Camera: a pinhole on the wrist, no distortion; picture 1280 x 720 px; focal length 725.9 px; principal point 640.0 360.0 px. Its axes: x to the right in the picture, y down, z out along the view. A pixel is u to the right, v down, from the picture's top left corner.
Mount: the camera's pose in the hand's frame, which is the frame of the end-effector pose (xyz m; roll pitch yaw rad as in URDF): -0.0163 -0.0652 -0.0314 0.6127 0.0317 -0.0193
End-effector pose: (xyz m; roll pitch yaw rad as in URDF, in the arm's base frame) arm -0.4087 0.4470 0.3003 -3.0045 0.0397 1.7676
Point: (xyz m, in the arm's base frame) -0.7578 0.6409 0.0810
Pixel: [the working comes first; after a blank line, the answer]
In the camera's frame: 0.2782 0.0006 0.3527

1213 361
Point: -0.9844 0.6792 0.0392
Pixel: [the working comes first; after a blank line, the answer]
In the camera's frame: 0.3634 -0.1274 0.5285

1139 185
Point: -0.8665 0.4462 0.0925
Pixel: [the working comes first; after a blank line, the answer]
In the camera's frame: 0.1106 -0.1142 0.4453

820 174
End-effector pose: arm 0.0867 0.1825 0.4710 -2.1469 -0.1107 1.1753
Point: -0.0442 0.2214 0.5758
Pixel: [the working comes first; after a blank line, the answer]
In the camera's frame: 0.0125 -0.0288 0.1280

711 196
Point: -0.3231 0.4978 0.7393
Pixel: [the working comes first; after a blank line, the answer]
In the camera's frame: 0.1762 -0.1559 0.4994

896 133
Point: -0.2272 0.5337 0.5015
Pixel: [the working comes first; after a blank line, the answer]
In the camera's frame: 0.2126 0.0866 0.4164

1011 511
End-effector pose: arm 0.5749 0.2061 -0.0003 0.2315 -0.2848 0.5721
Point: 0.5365 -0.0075 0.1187
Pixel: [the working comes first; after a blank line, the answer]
In the camera's frame: -0.0981 0.0792 0.2089

299 635
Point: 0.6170 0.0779 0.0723
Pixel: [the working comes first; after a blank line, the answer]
In the camera's frame: 0.0005 0.0440 0.1384

643 591
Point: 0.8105 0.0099 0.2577
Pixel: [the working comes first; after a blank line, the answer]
In the camera's frame: 0.1701 0.0489 0.3567

986 459
